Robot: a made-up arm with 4 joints.
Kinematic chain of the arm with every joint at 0, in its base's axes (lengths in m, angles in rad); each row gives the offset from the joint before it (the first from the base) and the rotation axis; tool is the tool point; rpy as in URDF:
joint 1: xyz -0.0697 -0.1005 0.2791 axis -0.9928 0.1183 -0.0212
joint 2: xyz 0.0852 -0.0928 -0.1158 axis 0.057 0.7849 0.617
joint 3: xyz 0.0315 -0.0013 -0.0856 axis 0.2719 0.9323 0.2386
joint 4: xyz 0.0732 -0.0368 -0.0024 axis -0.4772 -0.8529 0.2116
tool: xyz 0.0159 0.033 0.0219 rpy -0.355 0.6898 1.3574
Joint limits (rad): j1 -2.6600..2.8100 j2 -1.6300..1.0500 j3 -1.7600..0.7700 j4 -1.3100..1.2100
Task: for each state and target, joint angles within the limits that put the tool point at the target. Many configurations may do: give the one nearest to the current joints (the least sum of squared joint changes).
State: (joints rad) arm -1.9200 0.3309 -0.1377 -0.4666
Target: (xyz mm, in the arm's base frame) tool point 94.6 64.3 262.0
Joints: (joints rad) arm -1.7024 0.8713 -0.7683 -0.1517
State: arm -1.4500 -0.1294 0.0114 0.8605
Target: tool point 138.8 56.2 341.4
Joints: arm -2.2763 -0.0239 -0.2939 0.7711
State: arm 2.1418 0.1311 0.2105 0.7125
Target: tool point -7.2 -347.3 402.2
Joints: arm 1.9030 0.6779 0.7068 0.6619
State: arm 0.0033 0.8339 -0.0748 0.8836
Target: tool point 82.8 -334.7 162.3
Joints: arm 0.8603 0.1986 0.5094 0.3794
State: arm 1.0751 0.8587 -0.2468 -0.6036
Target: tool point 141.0 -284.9 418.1
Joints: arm 1.8407 -0.0290 -0.0411 -0.8903
